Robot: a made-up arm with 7 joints. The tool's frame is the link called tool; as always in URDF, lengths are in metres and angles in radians. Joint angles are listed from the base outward.
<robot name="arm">
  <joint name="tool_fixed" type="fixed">
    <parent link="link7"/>
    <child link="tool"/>
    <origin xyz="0 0 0" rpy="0 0 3.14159"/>
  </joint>
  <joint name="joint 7" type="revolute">
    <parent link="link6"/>
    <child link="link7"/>
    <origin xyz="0 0.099 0" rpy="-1.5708 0 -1.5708"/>
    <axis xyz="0 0 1"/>
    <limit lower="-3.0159" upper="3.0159"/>
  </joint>
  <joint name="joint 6" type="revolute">
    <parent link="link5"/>
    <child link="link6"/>
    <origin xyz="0 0 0" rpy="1.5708 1.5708 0"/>
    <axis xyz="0 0 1"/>
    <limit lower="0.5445" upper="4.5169"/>
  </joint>
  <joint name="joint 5" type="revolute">
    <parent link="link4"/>
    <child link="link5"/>
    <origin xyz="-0.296 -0.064 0" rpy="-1.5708 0 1.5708"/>
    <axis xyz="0 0 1"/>
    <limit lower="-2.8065" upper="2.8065"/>
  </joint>
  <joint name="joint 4" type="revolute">
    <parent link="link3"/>
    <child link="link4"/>
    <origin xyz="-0.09 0 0" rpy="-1.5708 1.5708 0"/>
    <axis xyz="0 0 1"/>
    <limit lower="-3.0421" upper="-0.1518"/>
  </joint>
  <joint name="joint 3" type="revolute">
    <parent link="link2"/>
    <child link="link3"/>
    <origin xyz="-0.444 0 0" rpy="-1.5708 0 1.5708"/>
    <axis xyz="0 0 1"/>
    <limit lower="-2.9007" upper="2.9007"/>
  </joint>
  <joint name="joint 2" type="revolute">
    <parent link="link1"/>
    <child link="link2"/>
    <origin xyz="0 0 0" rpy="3.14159 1.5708 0"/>
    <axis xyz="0 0 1"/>
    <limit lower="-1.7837" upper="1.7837"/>
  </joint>
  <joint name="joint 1" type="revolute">
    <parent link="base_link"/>
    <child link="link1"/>
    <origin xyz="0 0 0.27" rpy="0 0 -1.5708"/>
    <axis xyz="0 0 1"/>
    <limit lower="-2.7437" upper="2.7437"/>
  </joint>
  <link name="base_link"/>
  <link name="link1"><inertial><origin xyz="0.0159 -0.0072 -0.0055"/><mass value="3.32"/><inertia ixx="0.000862" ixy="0" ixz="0" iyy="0.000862" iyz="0" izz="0.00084"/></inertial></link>
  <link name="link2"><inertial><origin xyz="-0.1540 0.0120 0.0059"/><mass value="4.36"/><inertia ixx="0.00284" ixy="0" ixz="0" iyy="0.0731" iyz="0" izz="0.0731"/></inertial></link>
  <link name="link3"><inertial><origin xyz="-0.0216 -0.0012 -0.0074"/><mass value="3.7"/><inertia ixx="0.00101" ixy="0" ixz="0" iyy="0.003" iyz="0" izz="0.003"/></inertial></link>
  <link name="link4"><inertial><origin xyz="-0.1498 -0.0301 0.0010"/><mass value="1.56"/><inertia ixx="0.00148" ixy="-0.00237" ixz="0" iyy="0.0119" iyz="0" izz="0.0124"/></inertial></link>
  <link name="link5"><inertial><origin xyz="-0.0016 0.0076 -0.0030"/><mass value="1.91"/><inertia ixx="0.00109" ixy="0" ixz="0" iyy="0.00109" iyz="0" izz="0.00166"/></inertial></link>
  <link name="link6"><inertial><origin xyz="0.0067 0.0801 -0.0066"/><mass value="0.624"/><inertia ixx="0.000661" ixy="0" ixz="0" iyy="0.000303" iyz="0" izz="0.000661"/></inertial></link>
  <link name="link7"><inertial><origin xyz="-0.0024 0.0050 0.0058"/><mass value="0.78"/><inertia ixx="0.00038" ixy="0" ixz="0" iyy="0.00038" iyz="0" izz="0.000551"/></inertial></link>
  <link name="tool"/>
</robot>
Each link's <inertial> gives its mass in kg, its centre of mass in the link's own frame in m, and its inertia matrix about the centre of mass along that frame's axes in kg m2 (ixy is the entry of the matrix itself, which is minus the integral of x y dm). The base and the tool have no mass. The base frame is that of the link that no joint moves.
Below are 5 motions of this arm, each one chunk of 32 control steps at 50 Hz.
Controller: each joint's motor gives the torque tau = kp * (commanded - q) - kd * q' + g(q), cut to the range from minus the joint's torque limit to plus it. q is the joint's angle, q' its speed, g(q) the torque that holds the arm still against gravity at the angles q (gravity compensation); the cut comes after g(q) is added. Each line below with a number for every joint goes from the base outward.
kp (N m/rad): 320 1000 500 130 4.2 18 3.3
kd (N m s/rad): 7.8 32 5.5 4.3 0.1 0.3 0.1
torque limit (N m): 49 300 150 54 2.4 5.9 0.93
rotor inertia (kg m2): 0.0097 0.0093 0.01 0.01 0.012 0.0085 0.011
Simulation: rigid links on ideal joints. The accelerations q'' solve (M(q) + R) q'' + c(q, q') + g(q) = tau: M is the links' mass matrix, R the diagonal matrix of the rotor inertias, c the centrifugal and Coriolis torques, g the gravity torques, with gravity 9.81 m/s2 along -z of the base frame. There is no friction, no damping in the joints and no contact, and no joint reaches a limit. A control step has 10 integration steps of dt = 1/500 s. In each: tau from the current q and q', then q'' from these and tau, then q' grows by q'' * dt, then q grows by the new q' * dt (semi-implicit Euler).
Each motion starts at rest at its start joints. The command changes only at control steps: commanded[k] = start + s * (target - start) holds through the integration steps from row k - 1 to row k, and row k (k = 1, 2, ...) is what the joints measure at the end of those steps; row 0 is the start. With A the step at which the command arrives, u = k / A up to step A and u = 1 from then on. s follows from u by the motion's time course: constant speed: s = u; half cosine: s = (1 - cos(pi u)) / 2; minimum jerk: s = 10 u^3 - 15 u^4 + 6 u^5; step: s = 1 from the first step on.
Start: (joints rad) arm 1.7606 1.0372 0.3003 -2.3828 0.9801 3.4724 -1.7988
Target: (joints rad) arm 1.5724 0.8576 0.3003 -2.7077 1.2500 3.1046 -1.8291
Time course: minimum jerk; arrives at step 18
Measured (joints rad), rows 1 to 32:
1: 1.7606 1.0372 0.3003 -2.3829 0.9801 3.4722 -1.7988
2: 1.7604 1.0368 0.3004 -2.3833 0.9798 3.4708 -1.7988
3: 1.7598 1.0357 0.3008 -2.3850 0.9787 3.4657 -1.7987
4: 1.7582 1.0329 0.3017 -2.3892 0.9761 3.4542 -1.7987
5: 1.7551 1.0277 0.3031 -2.3972 0.9713 3.4342 -1.7986
6: 1.7499 1.0193 0.3050 -2.4102 0.9637 3.4053 -1.7986
7: 1.7419 1.0076 0.3071 -2.4288 0.9536 3.3689 -1.7988
8: 1.7307 0.9926 0.3092 -2.4531 0.9418 3.3279 -1.7995
9: 1.7162 0.9748 0.3108 -2.4823 0.9302 3.2856 -1.8008
10: 1.6981 0.9550 0.3116 -2.5152 0.9213 3.2454 -1.8029
11: 1.6768 0.9344 0.3113 -2.5503 0.9183 3.2095 -1.8060
12: 1.6530 0.9141 0.3097 -2.5858 0.9249 3.1794 -1.8101
13: 1.6275 0.8953 0.3067 -2.6199 0.9446 3.1557 -1.8150
14: 1.6018 0.8790 0.3026 -2.6511 0.9808 3.1382 -1.8208
15: 1.5772 0.8661 0.2978 -2.6779 1.0353 3.1266 -1.8269
16: 1.5554 0.8570 0.2929 -2.6994 1.1083 3.1200 -1.8329
17: 1.5377 0.8517 0.2883 -2.7151 1.1976 3.1175 -1.8384
18: 1.5251 0.8498 0.2849 -2.7254 1.2980 3.1179 -1.8428
19: 1.5181 0.8505 0.2830 -2.7311 1.4019 3.1191 -1.8456
20: 1.5165 0.8526 0.2830 -2.7334 1.5002 3.1190 -1.8463
21: 1.5198 0.8550 0.2847 -2.7339 1.5838 3.1167 -1.8450
22: 1.5272 0.8572 0.2879 -2.7333 1.6454 3.1122 -1.8419
23: 1.5378 0.8586 0.2917 -2.7324 1.6804 3.1065 -1.8375
24: 1.5502 0.8592 0.2956 -2.7311 1.6868 3.1012 -1.8325
25: 1.5632 0.8592 0.2992 -2.7296 1.6655 3.0975 -1.8275
26: 1.5752 0.8589 0.3021 -2.7276 1.6189 3.0959 -1.8233
27: 1.5851 0.8584 0.3042 -2.7250 1.5515 3.0963 -1.8202
28: 1.5921 0.8579 0.3055 -2.7217 1.4683 3.0978 -1.8184
29: 1.5959 0.8575 0.3061 -2.7176 1.3752 3.0997 -1.8180
30: 1.5966 0.8573 0.3062 -2.7129 1.2785 3.1012 -1.8188
31: 1.5946 0.8573 0.3058 -2.7076 1.1843 3.1021 -1.8206
32: 1.5908 0.8574 0.3051 -2.7023 1.0987 3.1027 -1.8230

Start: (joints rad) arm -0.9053 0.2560 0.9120 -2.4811 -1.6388 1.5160 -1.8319
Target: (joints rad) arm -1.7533 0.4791 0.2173 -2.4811 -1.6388 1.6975 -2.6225
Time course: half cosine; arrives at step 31
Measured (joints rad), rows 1 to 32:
1: -0.9052 0.2560 0.9115 -2.4811 -1.6387 1.5169 -1.8320
2: -0.9054 0.2561 0.9096 -2.4810 -1.6383 1.5211 -1.8327
3: -0.9068 0.2565 0.9054 -2.4809 -1.6371 1.5307 -1.8346
4: -0.9107 0.2576 0.8984 -2.4807 -1.6348 1.5462 -1.8388
5: -0.9181 0.2596 0.8878 -2.4805 -1.6312 1.5663 -1.8460
6: -0.9301 0.2628 0.8733 -2.4800 -1.6263 1.5879 -1.8571
7: -0.9473 0.2675 0.8547 -2.4791 -1.6204 1.6079 -1.8728
8: -0.9700 0.2738 0.8318 -2.4774 -1.6139 1.6233 -1.8935
9: -0.9982 0.2817 0.8049 -2.4745 -1.6076 1.6327 -1.9193
10: -1.0318 0.2911 0.7743 -2.4700 -1.6022 1.6360 -1.9502
11: -1.0701 0.3020 0.7407 -2.4636 -1.5985 1.6343 -1.9857
12: -1.1125 0.3139 0.7047 -2.4554 -1.5970 1.6297 -2.0254
13: -1.1581 0.3266 0.6671 -2.4458 -1.5980 1.6240 -2.0684
14: -1.2060 0.3398 0.6285 -2.4354 -1.6018 1.6189 -2.1140
15: -1.2553 0.3530 0.5894 -2.4251 -1.6080 1.6154 -2.1614
16: -1.3053 0.3660 0.5505 -2.4158 -1.6163 1.6138 -2.2094
17: -1.3553 0.3786 0.5121 -2.4084 -1.6261 1.6137 -2.2573
18: -1.4046 0.3907 0.4745 -2.4033 -1.6365 1.6147 -2.3043
19: -1.4528 0.4022 0.4380 -2.4011 -1.6467 1.6161 -2.3495
20: -1.4995 0.4131 0.4030 -2.4017 -1.6560 1.6175 -2.3924
21: -1.5444 0.4234 0.3696 -2.4051 -1.6637 1.6187 -2.4324
22: -1.5870 0.4331 0.3382 -2.4109 -1.6694 1.6197 -2.4694
23: -1.6270 0.4422 0.3091 -2.4185 -1.6729 1.6207 -2.5029
24: -1.6641 0.4507 0.2826 -2.4276 -1.6744 1.6218 -2.5330
25: -1.6977 0.4584 0.2591 -2.4375 -1.6740 1.6231 -2.5596
26: -1.7275 0.4652 0.2388 -2.4478 -1.6720 1.6245 -2.5827
27: -1.7530 0.4711 0.2220 -2.4580 -1.6691 1.6262 -2.6023
28: -1.7739 0.4759 0.2088 -2.4677 -1.6655 1.6280 -2.6184
29: -1.7898 0.4796 0.1995 -2.4763 -1.6619 1.6298 -2.6311
30: -1.8005 0.4822 0.1941 -2.4837 -1.6586 1.6317 -2.6402
31: -1.8060 0.4837 0.1927 -2.4896 -1.6559 1.6336 -2.6458
32: -1.8059 0.4841 0.1945 -2.4935 -1.6538 1.6362 -2.6479

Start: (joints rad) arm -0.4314 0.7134 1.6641 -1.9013 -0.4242 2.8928 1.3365
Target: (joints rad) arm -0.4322 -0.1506 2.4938 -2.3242 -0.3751 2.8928 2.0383
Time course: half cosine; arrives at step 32
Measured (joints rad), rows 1 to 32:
1: -0.4316 0.7132 1.6644 -1.9015 -0.4235 2.8926 1.3366
2: -0.4326 0.7122 1.6658 -1.9025 -0.4197 2.8915 1.3372
3: -0.4352 0.7093 1.6696 -1.9050 -0.4094 2.8891 1.3390
4: -0.4397 0.7037 1.6771 -1.9093 -0.3898 2.8859 1.3427
5: -0.4464 0.6943 1.6891 -1.9153 -0.3590 2.8829 1.3494
6: -0.4546 0.6805 1.7061 -1.9225 -0.3170 2.8821 1.3597
7: -0.4636 0.6620 1.7281 -1.9299 -0.2652 2.8849 1.3743
8: -0.4723 0.6389 1.7548 -1.9367 -0.2067 2.8922 1.3936
9: -0.4798 0.6115 1.7856 -1.9423 -0.1456 2.9037 1.4175
10: -0.4851 0.5803 1.8198 -1.9467 -0.0865 2.9179 1.4458
11: -0.4873 0.5458 1.8567 -1.9504 -0.0343 2.9322 1.4780
12: -0.4863 0.5086 1.8957 -1.9544 0.0066 2.9438 1.5131
13: -0.4822 0.4692 1.9365 -1.9600 0.0328 2.9501 1.5505
14: -0.4756 0.4278 1.9788 -1.9683 0.0416 2.9496 1.5890
15: -0.4673 0.3848 2.0225 -1.9802 0.0318 2.9425 1.6278
16: -0.4580 0.3403 2.0676 -1.9957 0.0031 2.9303 1.6660
17: -0.4481 0.2946 2.1135 -2.0148 -0.0435 2.9159 1.7030
18: -0.4379 0.2482 2.1595 -2.0367 -0.1063 2.9021 1.7381
19: -0.4274 0.2016 2.2050 -2.0609 -0.1822 2.8905 1.7712
20: -0.4168 0.1555 2.2493 -2.0870 -0.2677 2.8820 1.8019
21: -0.4065 0.1105 2.2919 -2.1146 -0.3586 2.8763 1.8303
22: -0.3972 0.0673 2.3322 -2.1435 -0.4509 2.8728 1.8563
23: -0.3890 0.0267 2.3697 -2.1734 -0.5405 2.8709 1.8803
24: -0.3823 -0.0109 2.4036 -2.2039 -0.6239 2.8699 1.9024
25: -0.3775 -0.0451 2.4334 -2.2347 -0.6981 2.8692 1.9229
26: -0.3748 -0.0753 2.4585 -2.2649 -0.7616 2.8686 1.9420
27: -0.3745 -0.1014 2.4787 -2.2933 -0.8164 2.8676 1.9601
28: -0.3767 -0.1233 2.4939 -2.3188 -0.8638 2.8661 1.9773
29: -0.3811 -0.1407 2.5042 -2.3403 -0.9042 2.8640 1.9935
30: -0.3873 -0.1539 2.5100 -2.3573 -0.9368 2.8617 2.0084
31: -0.3945 -0.1627 2.5117 -2.3693 -0.9603 2.8592 2.0214
32: -0.4018 -0.1674 2.5097 -2.3762 -0.9725 2.8570 2.0321

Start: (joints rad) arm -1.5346 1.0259 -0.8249 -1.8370 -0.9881 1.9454 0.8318
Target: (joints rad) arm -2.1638 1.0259 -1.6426 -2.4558 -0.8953 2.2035 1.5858
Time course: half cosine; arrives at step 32
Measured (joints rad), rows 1 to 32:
1: -1.5344 1.0260 -0.8255 -1.8372 -0.9881 1.9464 0.8319
2: -1.5338 1.0265 -0.8281 -1.8380 -0.9879 1.9509 0.8324
3: -1.5326 1.0273 -0.8341 -1.8401 -0.9873 1.9604 0.8339
4: -1.5313 1.0283 -0.8437 -1.8437 -0.9862 1.9746 0.8373
5: -1.5306 1.0293 -0.8570 -1.8492 -0.9846 1.9920 0.8433
6: -1.5312 1.0301 -0.8738 -1.8566 -0.9822 2.0110 0.8527
7: -1.5341 1.0306 -0.8941 -1.8660 -0.9790 2.0305 0.8662
8: -1.5401 1.0310 -0.9180 -1.8773 -0.9750 2.0495 0.8841
9: -1.5498 1.0312 -0.9455 -1.8905 -0.9699 2.0677 0.9066
10: -1.5642 1.0314 -0.9765 -1.9054 -0.9635 2.0847 0.9336
11: -1.5837 1.0315 -1.0108 -1.9220 -0.9553 2.1001 0.9649
12: -1.6087 1.0318 -1.0481 -1.9402 -0.9448 2.1134 1.0001
13: -1.6395 1.0320 -1.0881 -1.9599 -0.9315 2.1245 1.0384
14: -1.6760 1.0323 -1.1302 -1.9812 -0.9147 2.1330 1.0794
15: -1.7177 1.0325 -1.1741 -2.0041 -0.8943 2.1389 1.1221
16: -1.7642 1.0327 -1.2191 -2.0287 -0.8701 2.1422 1.1659
17: -1.8145 1.0326 -1.2646 -2.0554 -0.8425 2.1432 1.2101
18: -1.8676 1.0321 -1.3101 -2.0843 -0.8126 2.1421 1.2539
19: -1.9220 1.0313 -1.3549 -2.1157 -0.7815 2.1394 1.2968
20: -1.9766 1.0300 -1.3985 -2.1496 -0.7512 2.1352 1.3382
21: -2.0296 1.0282 -1.4402 -2.1860 -0.7236 2.1295 1.3777
22: -2.0796 1.0260 -1.4796 -2.2246 -0.7009 2.1226 1.4149
23: -2.1252 1.0235 -1.5162 -2.2649 -0.6850 2.1143 1.4495
24: -2.1651 1.0208 -1.5494 -2.3059 -0.6774 2.1051 1.4813
25: -2.1980 1.0182 -1.5788 -2.3467 -0.6795 2.0954 1.5101
26: -2.2232 1.0159 -1.6038 -2.3860 -0.6918 2.0862 1.5357
27: -2.2403 1.0142 -1.6241 -2.4224 -0.7145 2.0788 1.5580
28: -2.2492 1.0133 -1.6394 -2.4544 -0.7470 2.0750 1.5766
29: -2.2506 1.0133 -1.6497 -2.4809 -0.7878 2.0762 1.5915
30: -2.2453 1.0142 -1.6554 -2.5006 -0.8349 2.0836 1.6024
31: -2.2346 1.0159 -1.6567 -2.5130 -0.8852 2.0974 1.6093
32: -2.2200 1.0180 -1.6543 -2.5177 -0.9351 2.1165 1.6122

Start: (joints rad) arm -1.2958 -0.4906 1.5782 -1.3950 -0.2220 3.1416 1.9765
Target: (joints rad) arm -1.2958 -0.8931 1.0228 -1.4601 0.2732 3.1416 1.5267
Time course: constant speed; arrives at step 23
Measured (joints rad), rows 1 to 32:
1: -1.2928 -0.4964 1.5625 -1.3972 -0.2245 3.1406 1.9756
2: -1.2895 -0.5082 1.5335 -1.3995 -0.2274 3.1405 1.9719
3: -1.2895 -0.5227 1.5034 -1.4001 -0.2250 3.1429 1.9639
4: -1.2926 -0.5382 1.4765 -1.3999 -0.2132 3.1464 1.9508
5: -1.2968 -0.5545 1.4520 -1.4009 -0.1910 3.1484 1.9327
6: -1.3005 -0.5717 1.4286 -1.4042 -0.1600 3.1473 1.9104
7: -1.3032 -0.5896 1.4055 -1.4096 -0.1226 3.1430 1.8848
8: -1.3049 -0.6079 1.3826 -1.4165 -0.0818 3.1368 1.8574
9: -1.3057 -0.6265 1.3599 -1.4237 -0.0405 3.1303 1.8293
10: -1.3059 -0.6450 1.3370 -1.4305 -0.0014 3.1254 1.8017
11: -1.3057 -0.6635 1.3137 -1.4364 0.0339 3.1228 1.7756
12: -1.3053 -0.6816 1.2900 -1.4409 0.0643 3.1230 1.7513
13: -1.3047 -0.6995 1.2659 -1.4440 0.0896 3.1253 1.7292
14: -1.3040 -0.7171 1.2413 -1.4460 0.1103 3.1288 1.7091
15: -1.3031 -0.7344 1.2166 -1.4471 0.1274 3.1327 1.6906
16: -1.3022 -0.7515 1.1917 -1.4476 0.1420 3.1361 1.6734
17: -1.3012 -0.7686 1.1670 -1.4480 0.1553 3.1384 1.6569
18: -1.3002 -0.7858 1.1425 -1.4485 0.1684 3.1397 1.6407
19: -1.2992 -0.8030 1.1182 -1.4494 0.1821 3.1399 1.6241
20: -1.2983 -0.8205 1.0942 -1.4508 0.1969 3.1396 1.6071
21: -1.2975 -0.8381 1.0704 -1.4527 0.2129 3.1389 1.5893
22: -1.2970 -0.8559 1.0467 -1.4551 0.2302 3.1384 1.5706
23: -1.2967 -0.8738 1.0230 -1.4578 0.2485 3.1380 1.5512
24: -1.2951 -0.8864 1.0104 -1.4575 0.2726 3.1423 1.5319
25: -1.2915 -0.8924 1.0126 -1.4537 0.3026 3.1514 1.5148
26: -1.2873 -0.8951 1.0214 -1.4490 0.3310 3.1598 1.5017
27: -1.2836 -0.8975 1.0286 -1.4456 0.3496 3.1635 1.4937
28: -1.2809 -0.9001 1.0314 -1.4438 0.3546 3.1621 1.4909
29: -1.2793 -0.9021 1.0306 -1.4428 0.3463 3.1583 1.4929
30: -1.2786 -0.9028 1.0284 -1.4421 0.3276 3.1546 1.4984
31: -1.2786 -0.9021 1.0260 -1.4417 0.3026 3.1522 1.5060
32: -1.2795 -0.9004 1.0241 -1.4418 0.2753 3.1513 1.5145

